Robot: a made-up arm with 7 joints. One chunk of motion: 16 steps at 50 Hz.
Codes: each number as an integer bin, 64 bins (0 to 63) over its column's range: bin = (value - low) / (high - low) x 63, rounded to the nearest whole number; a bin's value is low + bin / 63 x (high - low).
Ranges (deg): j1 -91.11..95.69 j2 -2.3..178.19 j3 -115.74..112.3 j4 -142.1..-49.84 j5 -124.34..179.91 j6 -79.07..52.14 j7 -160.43..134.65
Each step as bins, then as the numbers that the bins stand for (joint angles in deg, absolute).
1 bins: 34 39 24 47 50 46 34
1 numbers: 9.70 109.43 -28.87 -73.27 117.13 16.73 -1.18
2 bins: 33 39 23 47 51 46 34
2 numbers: 6.74 109.43 -32.49 -73.27 121.96 16.73 -1.18
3 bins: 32 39 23 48 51 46 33
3 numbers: 3.77 109.43 -32.49 -71.81 121.96 16.73 -5.86
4 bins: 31 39 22 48 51 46 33
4 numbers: 0.81 109.43 -36.11 -71.81 121.96 16.73 -5.86
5 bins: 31 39 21 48 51 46 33
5 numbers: 0.81 109.43 -39.73 -71.81 121.96 16.73 -5.86
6 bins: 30 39 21 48 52 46 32
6 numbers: -2.16 109.43 -39.73 -71.81 126.79 16.73 -10.55
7 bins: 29 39 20 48 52 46 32
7 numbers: -5.12 109.43 -43.35 -71.81 126.79 16.73 -10.55
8 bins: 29 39 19 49 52 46 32
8 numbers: -5.12 109.43 -46.97 -70.34 126.79 16.73 -10.55
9 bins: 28 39 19 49 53 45 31
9 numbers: -8.09 109.43 -46.97 -70.34 131.62 14.65 -15.23
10 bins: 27 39 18 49 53 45 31
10 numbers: -11.05 109.43 -50.59 -70.34 131.62 14.65 -15.23
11 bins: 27 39 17 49 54 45 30
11 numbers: -11.05 109.43 -54.21 -70.34 136.45 14.65 -19.92
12 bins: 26 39 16 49 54 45 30
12 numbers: -14.02 109.43 -57.83 -70.34 136.45 14.65 -19.92
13 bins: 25 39 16 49 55 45 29
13 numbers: -16.98 109.43 -57.83 -70.34 141.28 14.65 -24.60
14 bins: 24 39 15 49 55 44 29
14 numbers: -19.95 109.43 -61.44 -70.34 141.28 12.57 -24.60
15 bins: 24 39 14 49 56 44 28
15 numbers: -19.95 109.43 -65.06 -70.34 146.10 12.57 -29.28
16 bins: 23 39 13 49 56 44 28
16 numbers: -22.91 109.43 -68.68 -70.34 146.10 12.57 -29.28
